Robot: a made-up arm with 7 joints.
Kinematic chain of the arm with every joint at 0, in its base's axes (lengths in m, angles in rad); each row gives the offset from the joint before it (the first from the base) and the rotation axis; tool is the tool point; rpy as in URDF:
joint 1: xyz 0 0 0.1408 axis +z
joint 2: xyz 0 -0.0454 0.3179 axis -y
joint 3: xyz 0 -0.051 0.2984 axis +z
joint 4: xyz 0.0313 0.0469 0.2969 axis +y
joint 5: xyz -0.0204 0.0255 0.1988 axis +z
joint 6: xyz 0 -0.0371 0.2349 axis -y
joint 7: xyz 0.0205 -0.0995 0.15 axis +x
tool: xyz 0 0 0 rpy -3.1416 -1.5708 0
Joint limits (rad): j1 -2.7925..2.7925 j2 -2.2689..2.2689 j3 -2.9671..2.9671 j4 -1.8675..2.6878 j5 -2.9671..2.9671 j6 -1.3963..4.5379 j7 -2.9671..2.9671
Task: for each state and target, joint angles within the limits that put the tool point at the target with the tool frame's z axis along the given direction. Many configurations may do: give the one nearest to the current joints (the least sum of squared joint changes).
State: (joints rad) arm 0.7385 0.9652 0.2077 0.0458 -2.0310 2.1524 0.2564
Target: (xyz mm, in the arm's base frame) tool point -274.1 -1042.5 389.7 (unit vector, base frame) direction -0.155 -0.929 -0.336
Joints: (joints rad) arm 1.4313 1.7731 -0.4424 -0.0713 -2.6200 1.4946 0.2564
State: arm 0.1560 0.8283 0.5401 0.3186 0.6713 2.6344 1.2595
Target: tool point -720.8 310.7 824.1 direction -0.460 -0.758 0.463
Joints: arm -0.3758 1.2910 0.9202 0.2578 1.0347 2.9933 1.2595
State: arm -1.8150 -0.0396 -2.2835 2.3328 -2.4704 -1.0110 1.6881
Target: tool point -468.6 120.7 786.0 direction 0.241 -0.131 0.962
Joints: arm -1.5026 -0.4151 -2.4365 2.6840 -2.4976 -0.9679 1.6881
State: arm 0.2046 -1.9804 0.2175 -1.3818 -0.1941 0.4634 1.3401
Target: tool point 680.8 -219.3 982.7 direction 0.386 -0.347 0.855
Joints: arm 0.3362 -1.2164 0.6038 -1.0896 0.3808 1.4859 1.3401
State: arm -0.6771 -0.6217 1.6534 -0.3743 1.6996 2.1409 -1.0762
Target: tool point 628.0 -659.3 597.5 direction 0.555 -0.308 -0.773
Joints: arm -0.8336 -1.4413 1.7576 -0.1167 1.6868 2.6322 -1.0762
